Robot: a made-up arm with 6 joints.
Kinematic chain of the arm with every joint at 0, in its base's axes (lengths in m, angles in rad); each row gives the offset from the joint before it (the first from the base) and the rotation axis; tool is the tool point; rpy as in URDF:
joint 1: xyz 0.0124 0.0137 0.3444 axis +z
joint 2: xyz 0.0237 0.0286 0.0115 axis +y
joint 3: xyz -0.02 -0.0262 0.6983 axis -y
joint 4: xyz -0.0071 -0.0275 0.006 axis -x
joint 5: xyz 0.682 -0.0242 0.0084 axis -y
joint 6: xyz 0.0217 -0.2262 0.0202 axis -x
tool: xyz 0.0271 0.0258 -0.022 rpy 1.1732 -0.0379 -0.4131
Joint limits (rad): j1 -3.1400..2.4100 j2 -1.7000..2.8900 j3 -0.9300..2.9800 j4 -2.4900..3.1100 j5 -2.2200..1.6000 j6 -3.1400..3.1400
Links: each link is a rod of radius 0.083 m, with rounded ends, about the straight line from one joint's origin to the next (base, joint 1, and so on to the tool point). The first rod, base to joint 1, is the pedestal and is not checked.
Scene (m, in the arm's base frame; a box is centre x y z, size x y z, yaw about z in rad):
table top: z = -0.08
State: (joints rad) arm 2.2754 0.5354 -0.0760 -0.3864 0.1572 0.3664
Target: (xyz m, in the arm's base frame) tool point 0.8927 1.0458 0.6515
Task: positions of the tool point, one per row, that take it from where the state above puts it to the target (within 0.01 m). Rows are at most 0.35 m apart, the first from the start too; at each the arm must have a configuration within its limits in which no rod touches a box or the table.
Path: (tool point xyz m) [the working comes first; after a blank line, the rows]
Joints at the target: 1.0582 1.0275 0.9101 -0.0546 0.2267 0.4180
Straight joint move there: clear.

1: -0.2189 1.0408 0.5218
2: 0.0186 1.1630 0.5555
3: 0.3009 1.2123 0.5889
4: 0.6022 1.1747 0.6210
5: 0.8927 1.0458 0.6515

